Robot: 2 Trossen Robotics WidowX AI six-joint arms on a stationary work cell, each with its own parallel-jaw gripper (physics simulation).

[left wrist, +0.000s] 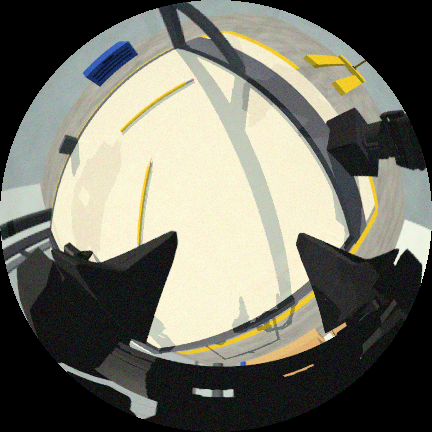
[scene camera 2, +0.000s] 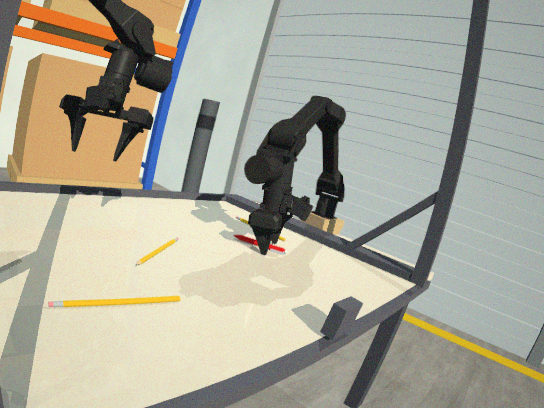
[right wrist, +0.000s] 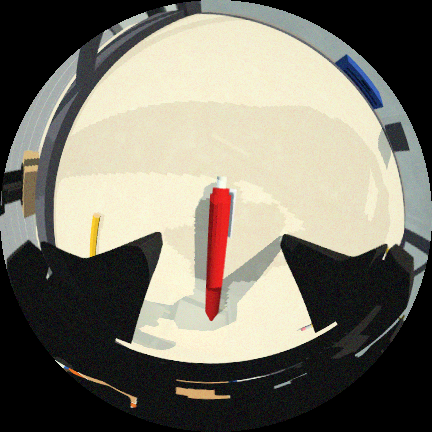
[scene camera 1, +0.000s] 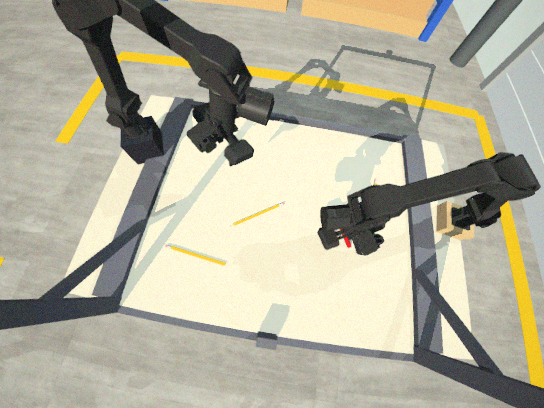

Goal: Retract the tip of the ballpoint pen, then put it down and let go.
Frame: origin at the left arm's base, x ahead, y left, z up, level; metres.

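Where they show: left gripper, between the fingertips: (left wrist: 240,238) (scene camera 2: 93,156) (scene camera 1: 221,153); right gripper, between the fingertips: (scene camera 2: 269,249) (right wrist: 224,240) (scene camera 1: 343,237); left arm's base, origin of its link: (left wrist: 368,140) (scene camera 1: 136,130); right arm's base, origin of its link: (scene camera 2: 324,215) (scene camera 1: 460,218).
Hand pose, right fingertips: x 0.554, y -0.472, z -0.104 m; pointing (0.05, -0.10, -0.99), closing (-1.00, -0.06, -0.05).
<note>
Things, the pixels of their top centre, and the offset from my right fingertips. Level surfaces: height alone.
- red ballpoint pen, centre of its top: (right wrist: 216,279) (scene camera 2: 260,240) (scene camera 1: 342,228) 0.003 m ahead, 0.026 m left, 0.012 m up
- cream table top, height of its surface: 0.002 m down
- yellow pencil, centre of its top: (scene camera 2: 158,247) (left wrist: 139,207) (scene camera 1: 257,214) 0.243 m back, 0.141 m left, 0.006 m up
- third pencil, centre of its top: (right wrist: 91,279) (scene camera 2: 259,226) 0.153 m ahead, 0.079 m left, 0.005 m up
A red ballpoint pen (scene camera 1: 347,242) (scene camera 2: 246,240) (right wrist: 218,225) lies on the cream table top (scene camera 1: 200,290). In the right wrist view its white push button and clip are at the upper end and its pointed end faces down the picture; whether the writing tip sticks out is too small to tell. My right gripper (scene camera 1: 349,240) (scene camera 2: 270,248) (right wrist: 224,240) is open and points down over the pen, one finger on each side of it. Nothing is held. My left gripper (scene camera 1: 220,146) (scene camera 2: 95,155) (left wrist: 240,238) is open and empty, high above the table's far left part.
One yellow pencil (scene camera 1: 258,214) (scene camera 2: 157,251) (left wrist: 144,200) lies near the middle. Another pencil (scene camera 1: 197,254) (scene camera 2: 120,301) (left wrist: 155,103) lies toward the front left. A third pencil (scene camera 2: 243,220) (right wrist: 94,237) lies behind the pen. A dark frame (scene camera 1: 200,327) edges the table.
</note>
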